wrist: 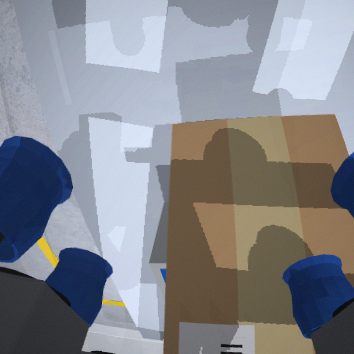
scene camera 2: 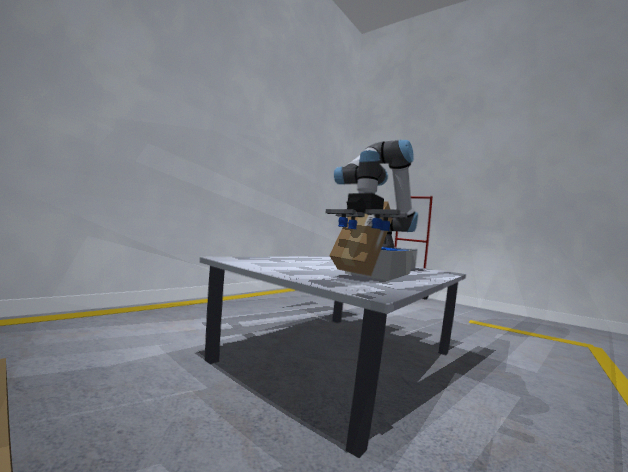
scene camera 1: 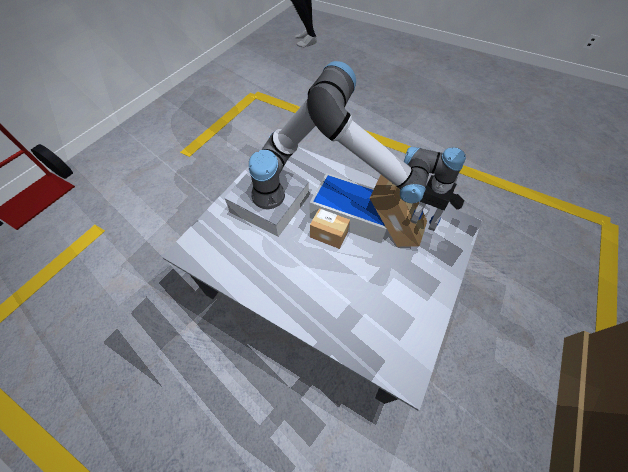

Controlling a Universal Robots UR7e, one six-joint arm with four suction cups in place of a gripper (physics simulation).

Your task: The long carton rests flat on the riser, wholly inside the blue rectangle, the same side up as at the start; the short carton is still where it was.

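Places are measured from the arm's base along level axes (x ahead, y left, z up), in millimetres.
Pixels of known places: hand at its tool point: [wrist: 197,235] [scene camera 2: 363,228] [scene camera 1: 430,207]; arm's base at its link origin: [scene camera 1: 268,195].
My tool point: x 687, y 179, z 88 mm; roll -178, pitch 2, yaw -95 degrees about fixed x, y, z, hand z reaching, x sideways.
Ahead of a thing's pixels: the offset from my tool point to its top centre. Level surfaces: height alone.
The long carton [scene camera 1: 394,215] [scene camera 2: 356,251] [wrist: 255,220] is steeply tilted at the outer end of the riser {dx -317, dy -34, dz -77 mm} [scene camera 1: 368,230] [scene camera 2: 395,266]. Its outer end is low by the table, and its other end is raised over the blue rectangle {dx -317, dy -34, dz -77 mm} [scene camera 1: 342,195]. I cannot tell whether the low end touches the table. My gripper [scene camera 1: 425,217] [scene camera 2: 364,223] [wrist: 185,225] is above the low part. Cup shadows lie offset on the carton in the wrist view, and the cups look apart from it. The short carton {dx -370, dy -189, dz -94 mm} [scene camera 1: 328,229] stands flat beside the riser.
The robot's base stands on a grey block [scene camera 1: 253,215] on the table {dz -197 mm} [scene camera 1: 314,304] [scene camera 2: 299,276]. A red hand truck [scene camera 1: 38,200] [scene camera 2: 430,228] and a large brown box [scene camera 1: 604,406] stand on the floor. A person's legs [scene camera 1: 304,20] show at the back.
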